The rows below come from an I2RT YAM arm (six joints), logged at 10 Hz.
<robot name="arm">
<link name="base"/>
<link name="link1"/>
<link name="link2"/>
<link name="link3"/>
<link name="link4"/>
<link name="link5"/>
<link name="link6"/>
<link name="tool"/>
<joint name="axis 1" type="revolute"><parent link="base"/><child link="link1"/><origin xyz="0 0 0.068" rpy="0 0 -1.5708"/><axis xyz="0 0 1"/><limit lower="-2.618" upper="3.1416"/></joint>
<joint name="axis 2" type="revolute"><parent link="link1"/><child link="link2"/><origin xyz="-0.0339 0.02 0.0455" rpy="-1.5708 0 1.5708"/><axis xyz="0 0 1"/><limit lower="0" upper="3.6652"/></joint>
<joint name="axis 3" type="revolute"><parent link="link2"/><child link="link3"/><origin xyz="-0.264 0 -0.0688" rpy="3.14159 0 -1.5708"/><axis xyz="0 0 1"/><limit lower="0" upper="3.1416"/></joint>
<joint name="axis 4" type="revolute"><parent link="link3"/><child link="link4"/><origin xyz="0.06 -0.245 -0.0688" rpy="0 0 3.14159"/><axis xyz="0 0 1"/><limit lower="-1.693" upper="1.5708"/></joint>
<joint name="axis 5" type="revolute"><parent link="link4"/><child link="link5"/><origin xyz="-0.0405 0.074 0.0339" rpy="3.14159 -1.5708 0"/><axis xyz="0 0 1"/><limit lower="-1.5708" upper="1.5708"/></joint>
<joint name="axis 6" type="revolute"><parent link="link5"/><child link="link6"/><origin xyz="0 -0.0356 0.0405" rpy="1.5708 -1.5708 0"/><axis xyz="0 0 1"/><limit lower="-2.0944" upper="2.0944"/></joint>
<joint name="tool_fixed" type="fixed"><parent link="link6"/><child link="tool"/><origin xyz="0 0 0" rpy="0 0 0"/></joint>
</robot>
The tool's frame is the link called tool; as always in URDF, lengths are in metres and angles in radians.
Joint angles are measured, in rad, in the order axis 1, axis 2, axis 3, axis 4, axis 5, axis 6. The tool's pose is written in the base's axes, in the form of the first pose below.
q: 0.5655, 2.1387, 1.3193, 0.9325, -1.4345, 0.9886
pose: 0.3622, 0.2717, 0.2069, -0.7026, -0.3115, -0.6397, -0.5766, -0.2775, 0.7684
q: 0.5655, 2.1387, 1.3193, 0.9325, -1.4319, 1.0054
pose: 0.3623, 0.2717, 0.2069, -0.7131, -0.3141, -0.6267, -0.5653, -0.2709, 0.7791
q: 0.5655, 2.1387, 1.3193, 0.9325, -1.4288, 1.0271
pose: 0.3624, 0.2718, 0.2069, -0.7263, -0.3175, -0.6096, -0.5504, -0.2626, 0.7925
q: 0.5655, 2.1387, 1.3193, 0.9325, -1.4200, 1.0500
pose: 0.3627, 0.2719, 0.2069, -0.7419, -0.3165, -0.5912, -0.5354, -0.2512, 0.8064
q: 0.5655, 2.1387, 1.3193, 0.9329, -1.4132, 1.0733
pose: 0.3629, 0.2720, 0.2070, -0.7563, -0.3166, -0.5724, -0.5195, -0.2410, 0.8197
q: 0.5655, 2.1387, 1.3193, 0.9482, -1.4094, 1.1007
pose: 0.3629, 0.2719, 0.2082, -0.7644, -0.3155, -0.5622, -0.5100, -0.2375, 0.8267
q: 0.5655, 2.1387, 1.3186, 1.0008, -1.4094, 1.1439
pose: 0.3623, 0.2716, 0.2122, -0.7618, -0.3102, -0.5688, -0.5132, -0.2469, 0.8220
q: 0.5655, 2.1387, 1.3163, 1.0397, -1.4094, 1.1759
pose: 0.3616, 0.2711, 0.2145, -0.7606, -0.3070, -0.5721, -0.5142, -0.2531, 0.8195
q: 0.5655, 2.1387, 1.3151, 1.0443, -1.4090, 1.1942
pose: 0.3614, 0.2710, 0.2146, -0.7684, -0.3102, -0.5597, -0.5026, -0.2488, 0.8279
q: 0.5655, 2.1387, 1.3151, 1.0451, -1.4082, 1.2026
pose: 0.3614, 0.2710, 0.2146, -0.7725, -0.3114, -0.5534, -0.4968, -0.2463, 0.8322
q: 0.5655, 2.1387, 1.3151, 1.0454, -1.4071, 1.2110
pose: 0.3614, 0.2710, 0.2147, -0.7769, -0.3124, -0.5466, -0.4907, -0.2435, 0.8366
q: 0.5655, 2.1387, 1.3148, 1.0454, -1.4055, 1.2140
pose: 0.3614, 0.2710, 0.2146, -0.7791, -0.3119, -0.5438, -0.4884, -0.2419, 0.8384
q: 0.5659, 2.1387, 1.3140, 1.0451, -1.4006, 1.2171
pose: 0.3614, 0.2711, 0.2144, -0.7828, -0.3090, -0.5401, -0.4857, -0.2390, 0.8408
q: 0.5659, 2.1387, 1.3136, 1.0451, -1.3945, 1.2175
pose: 0.3616, 0.2712, 0.2143, -0.7854, -0.3039, -0.5392, -0.4860, -0.2368, 0.8413
